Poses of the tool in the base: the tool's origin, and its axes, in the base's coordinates. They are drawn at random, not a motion.
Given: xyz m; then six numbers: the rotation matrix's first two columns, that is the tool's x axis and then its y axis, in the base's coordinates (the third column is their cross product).
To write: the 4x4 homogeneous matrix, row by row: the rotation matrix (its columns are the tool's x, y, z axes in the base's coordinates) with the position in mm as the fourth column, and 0 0 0 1 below. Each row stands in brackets. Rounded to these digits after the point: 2 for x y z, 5 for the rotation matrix.
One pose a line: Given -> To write
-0.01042 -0.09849 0.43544 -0.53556 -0.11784 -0.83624 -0.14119 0.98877 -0.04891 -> [[-0.53556 -0.14119 0.83261 -10.42], [-0.11784 0.98877 0.09187 -98.49], [-0.83624 -0.04891 -0.54618 435.44], [0 0 0 1]]
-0.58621 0.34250 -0.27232 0.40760 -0.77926 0.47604 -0.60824 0.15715 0.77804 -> [[0.40760 -0.60824 -0.68111 -586.21], [-0.77926 0.15715 -0.60668 342.50], [0.47604 0.77804 -0.40992 -272.32], [0 0 0 1]]
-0.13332 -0.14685 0.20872 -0.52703 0.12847 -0.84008 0.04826 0.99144 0.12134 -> [[-0.52703 0.04826 0.84848 -133.32], [0.12847 0.99144 0.02341 -146.85], [-0.84008 0.12134 -0.52872 208.72], [0 0 0 1]]
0.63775 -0.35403 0.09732 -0.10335 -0.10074 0.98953 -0.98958 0.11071 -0.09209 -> [[-0.10335 -0.98958 -0.10027 637.75], [-0.10074 0.11071 -0.98874 -354.03], [0.98953 -0.09209 -0.11113 97.32], [0 0 0 1]]
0.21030 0.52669 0.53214 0.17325 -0.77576 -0.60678 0.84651 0.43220 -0.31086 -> [[0.17325 0.84651 0.50340 210.30], [-0.77576 0.43220 -0.45979 526.69], [-0.60678 -0.31086 0.73157 532.14], [0 0 0 1]]
